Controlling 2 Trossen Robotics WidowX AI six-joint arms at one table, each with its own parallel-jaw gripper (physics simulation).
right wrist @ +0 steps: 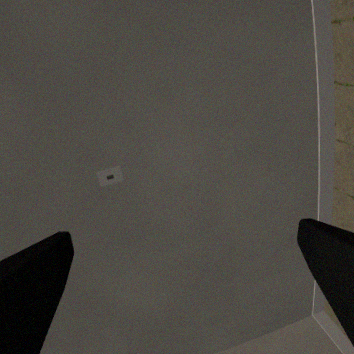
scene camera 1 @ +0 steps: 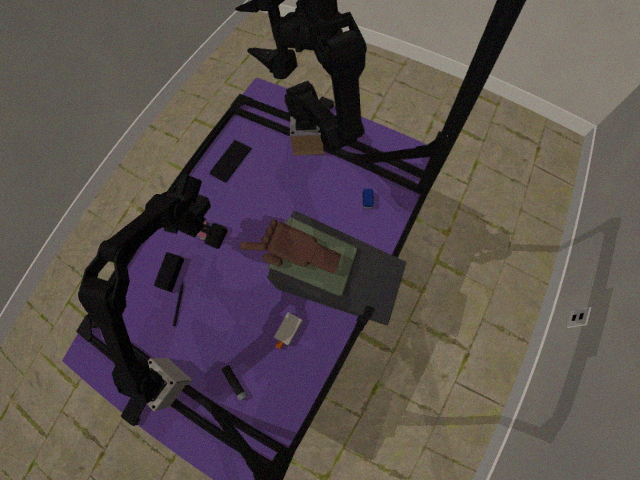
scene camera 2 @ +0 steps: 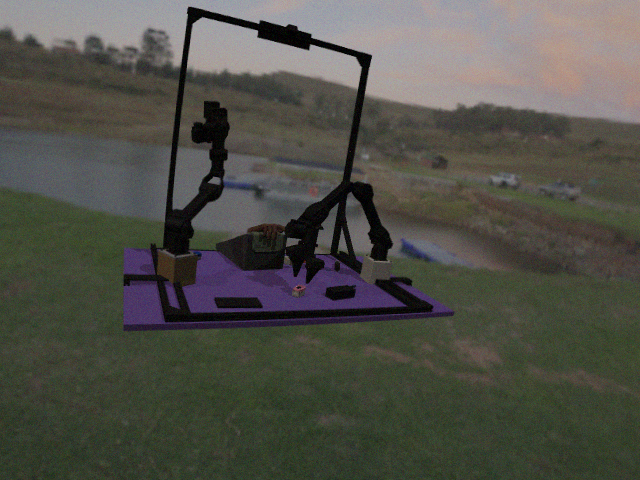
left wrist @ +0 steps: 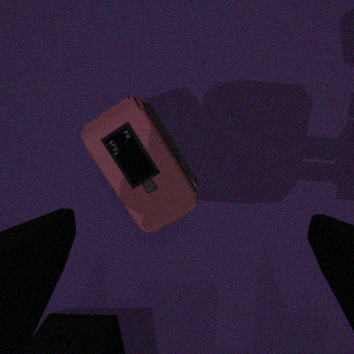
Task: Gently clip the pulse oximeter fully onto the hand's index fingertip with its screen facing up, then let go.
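Pixels of known places: left gripper, fingertip midpoint: (scene camera 1: 203,233) (scene camera 2: 300,280) (left wrist: 194,223); right gripper, fingertip midpoint: (right wrist: 186,236) (scene camera 1: 242,29) (scene camera 2: 224,140); left arm's base, origin of the base link: (scene camera 1: 151,384) (scene camera 2: 378,258); right arm's base, origin of the base link: (scene camera 1: 306,121) (scene camera 2: 178,252).
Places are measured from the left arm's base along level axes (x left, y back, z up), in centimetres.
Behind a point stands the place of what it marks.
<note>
The pulse oximeter (scene camera 1: 201,235) @[y -39.9, x 19.5, z -7.3 cm] (scene camera 2: 298,290) @[y -42.8, x 23.7, z -7.6 cm] (left wrist: 140,165) @[y -41.9, x 21.0, z -7.3 cm] is a small pink-topped block on the purple table, dark screen facing up, turned diagonally in the left wrist view. My left gripper (scene camera 1: 197,228) @[y -40.8, x 18.3, z -5.5 cm] (scene camera 2: 303,277) @[y -40.8, x 18.3, z -5.5 cm] (left wrist: 194,223) @[y -40.8, x 18.3, z -5.5 cm] is open and empty above it; the oximeter lies nearer the left-hand finger in that wrist view. The brown hand (scene camera 1: 294,242) @[y -51.5, x -9.9, z 8.4 cm] (scene camera 2: 267,228) @[y -51.2, x -4.1, z 8.4 cm] rests on a green pad. Its index finger (scene camera 1: 252,246) points left in scene camera 1, apart from the oximeter. My right gripper (scene camera 1: 246,29) @[y -74.7, x 16.8, z 41.8 cm] (right wrist: 186,236) @[y -74.7, x 16.8, z 41.8 cm] is open and empty, raised high and facing the wall.
A dark wedge (scene camera 1: 382,281) @[y -59.2, x -32.3, z -6.0 cm] carries the pad (scene camera 1: 336,284) @[y -50.3, x -23.1, z 0.0 cm]. A blue item (scene camera 1: 368,197) @[y -78.8, x -15.0, z -7.3 cm], white box (scene camera 1: 288,328) @[y -34.0, x -18.7, z -7.7 cm], dark cylinder (scene camera 1: 233,381) @[y -13.1, x -15.3, z -8.0 cm], thin stick (scene camera 1: 178,304) @[y -19.3, x 12.4, z -9.7 cm], black block (scene camera 1: 169,272) @[y -25.1, x 20.1, z -7.2 cm] (scene camera 2: 340,292) @[y -26.4, x 24.3, z -7.5 cm] and flat black slab (scene camera 1: 231,161) @[y -65.5, x 30.4, z -9.7 cm] (scene camera 2: 238,302) @[y -65.7, x 32.0, z -9.7 cm] lie around the table.
</note>
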